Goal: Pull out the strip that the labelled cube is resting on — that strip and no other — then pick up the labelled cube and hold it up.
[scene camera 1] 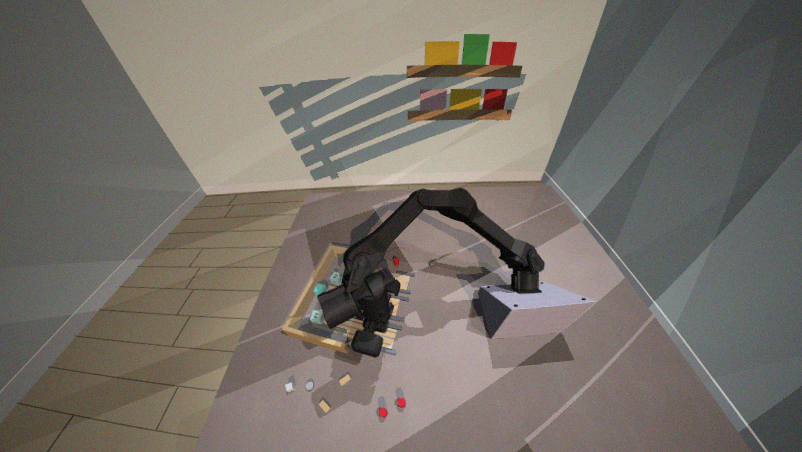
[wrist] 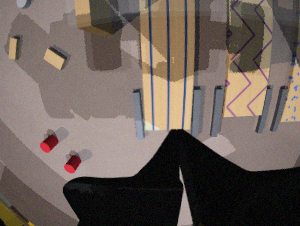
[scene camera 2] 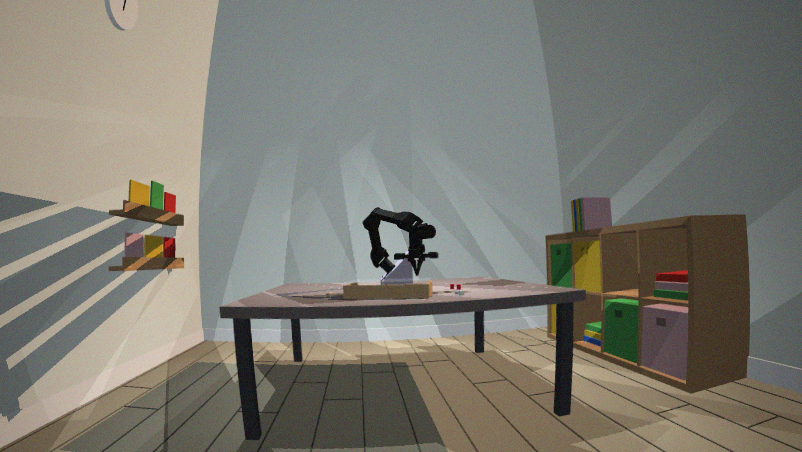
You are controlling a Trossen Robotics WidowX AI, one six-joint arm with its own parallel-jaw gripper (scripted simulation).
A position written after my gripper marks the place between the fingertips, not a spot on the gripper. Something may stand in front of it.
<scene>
My gripper (scene camera 1: 381,326) is shut, holding nothing.
My gripper is seen too in the wrist view (wrist: 176,134).
</scene>
